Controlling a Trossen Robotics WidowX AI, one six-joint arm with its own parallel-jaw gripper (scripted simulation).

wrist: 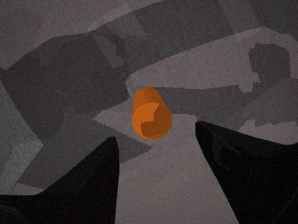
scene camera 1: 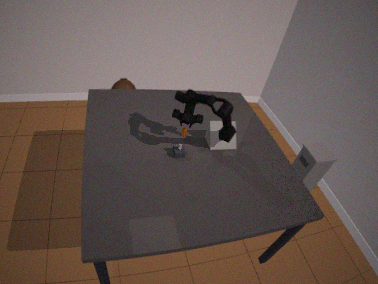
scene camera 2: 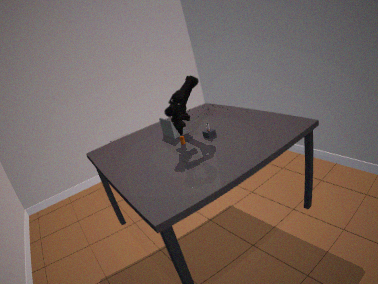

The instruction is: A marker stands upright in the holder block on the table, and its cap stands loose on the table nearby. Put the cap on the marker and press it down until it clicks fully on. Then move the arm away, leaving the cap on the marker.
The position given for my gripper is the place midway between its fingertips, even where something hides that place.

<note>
I see my gripper (wrist: 156, 136) and an orange cap (wrist: 151, 119).
</note>
